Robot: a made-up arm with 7 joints. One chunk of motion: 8 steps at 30 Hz.
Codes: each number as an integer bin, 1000 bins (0 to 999) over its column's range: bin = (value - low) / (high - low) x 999, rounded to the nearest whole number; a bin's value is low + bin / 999 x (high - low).
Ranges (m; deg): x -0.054..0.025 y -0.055..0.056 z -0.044..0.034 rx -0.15..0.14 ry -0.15..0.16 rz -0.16..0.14
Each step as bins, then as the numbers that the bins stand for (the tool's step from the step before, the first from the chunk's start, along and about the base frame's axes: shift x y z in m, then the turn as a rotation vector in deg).
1 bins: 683 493 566 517 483 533
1 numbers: 0.00001 -0.00022 0.00019 0.000 0.000 0.000
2 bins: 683 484 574 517 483 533
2 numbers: 0.00001 -0.00122 0.00082 0.000 0.000 0.000
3 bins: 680 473 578 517 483 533
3 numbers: -0.00023 -0.00244 0.00113 0.000 0.000 0.000
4 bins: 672 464 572 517 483 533
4 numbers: -0.00086 -0.00344 0.00066 0.000 0.000 0.000
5 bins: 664 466 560 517 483 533
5 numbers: -0.00149 -0.00322 -0.00028 0.000 0.000 0.000
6 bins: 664 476 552 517 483 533
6 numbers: -0.00149 -0.00211 -0.00090 0.000 0.000 0.000
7 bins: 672 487 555 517 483 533
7 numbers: -0.00086 -0.00089 -0.00067 0.000 0.000 0.000
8 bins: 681 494 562 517 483 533
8 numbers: -0.00015 -0.00011 -0.00012 0.000 0.000 0.000
